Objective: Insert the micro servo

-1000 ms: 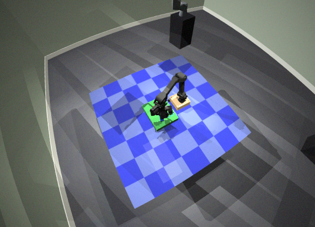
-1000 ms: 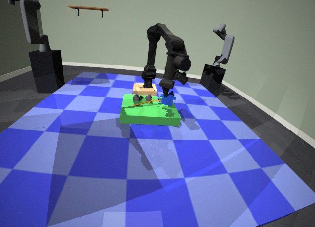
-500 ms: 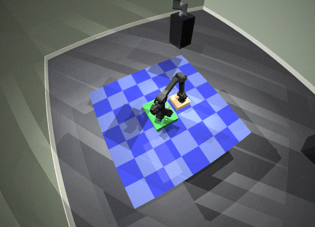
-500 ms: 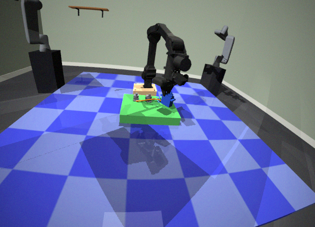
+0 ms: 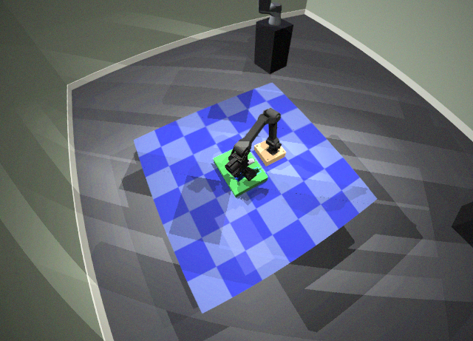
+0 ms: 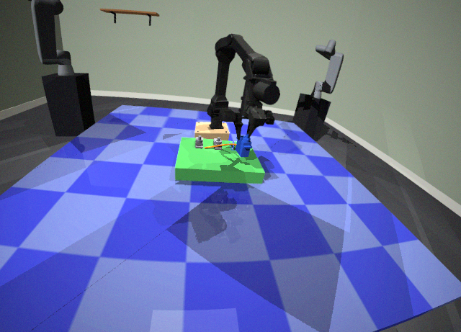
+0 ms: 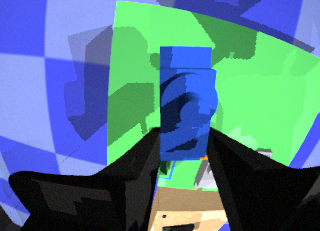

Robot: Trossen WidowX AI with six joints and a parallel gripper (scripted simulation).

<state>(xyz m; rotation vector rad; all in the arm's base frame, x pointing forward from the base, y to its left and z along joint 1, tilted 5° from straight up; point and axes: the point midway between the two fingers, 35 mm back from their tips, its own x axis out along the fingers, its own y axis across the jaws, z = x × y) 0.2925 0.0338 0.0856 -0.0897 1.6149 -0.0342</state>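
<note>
Now: gripper tip 10 cm above the green deck and 8 cm to the left of it.
</note>
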